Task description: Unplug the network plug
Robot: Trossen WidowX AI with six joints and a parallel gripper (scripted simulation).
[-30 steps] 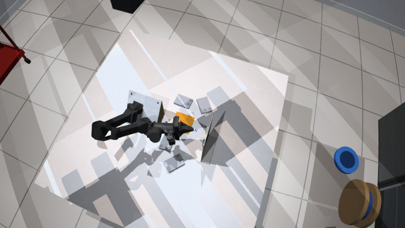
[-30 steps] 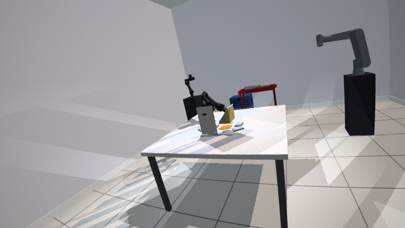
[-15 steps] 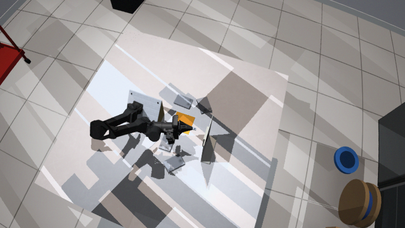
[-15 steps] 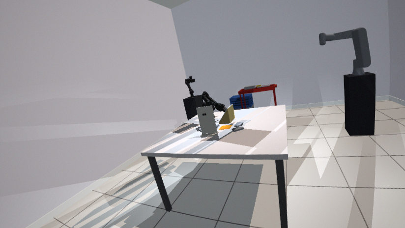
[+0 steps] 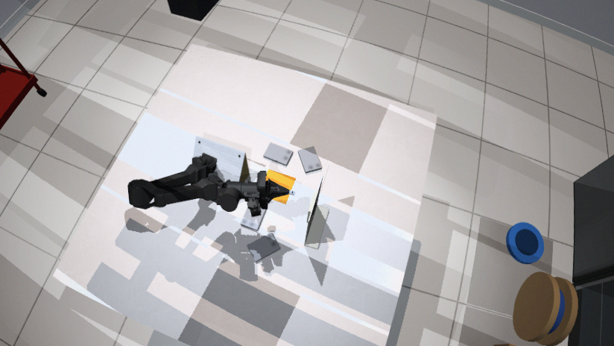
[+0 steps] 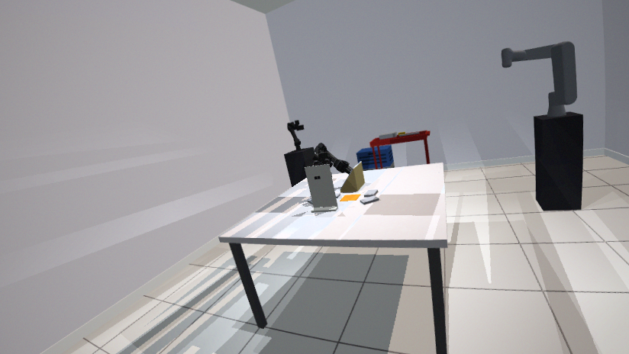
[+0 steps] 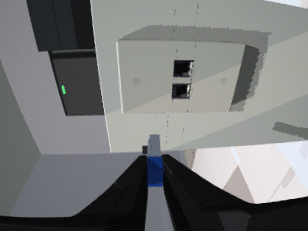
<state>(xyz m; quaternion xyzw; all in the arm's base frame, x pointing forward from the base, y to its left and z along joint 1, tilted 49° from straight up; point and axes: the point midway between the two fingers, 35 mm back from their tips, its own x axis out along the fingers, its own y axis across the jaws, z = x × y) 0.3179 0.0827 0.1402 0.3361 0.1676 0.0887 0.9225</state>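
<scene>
Right now my gripper tip is 10 cm past the orange marked square, 10 cm to the right of it and 24 cm above it. Round my gripper tip: upright panel (10 cm ahead, 11 cm below); then network plug (right at my gripper tip).
</scene>
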